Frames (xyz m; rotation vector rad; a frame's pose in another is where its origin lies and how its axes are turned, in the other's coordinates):
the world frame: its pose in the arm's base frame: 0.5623 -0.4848 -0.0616 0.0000 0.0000 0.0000
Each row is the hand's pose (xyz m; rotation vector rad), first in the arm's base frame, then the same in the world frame.
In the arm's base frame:
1: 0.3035 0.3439 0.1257 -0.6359 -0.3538 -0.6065
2: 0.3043 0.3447 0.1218 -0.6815 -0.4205 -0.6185
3: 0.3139 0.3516 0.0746 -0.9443 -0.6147 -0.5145
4: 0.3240 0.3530 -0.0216 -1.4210 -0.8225 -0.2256
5: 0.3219 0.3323 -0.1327 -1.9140 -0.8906 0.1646
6: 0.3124 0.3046 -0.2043 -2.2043 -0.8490 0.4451
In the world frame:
1: -0.2588 0.8287 0.1873 -0.6359 -0.3538 -0.6065
2: -0.2580 0.8295 0.1834 -0.6815 -0.4205 -0.6185
3: -0.2484 0.8364 0.1362 -0.9443 -0.6147 -0.5145
4: -0.2383 0.8378 0.0400 -1.4210 -0.8225 -0.2256
5: -0.2404 0.8171 -0.0711 -1.9140 -0.8906 0.1646
6: -0.2499 0.7894 -0.1427 -2.2043 -0.8490 0.4451

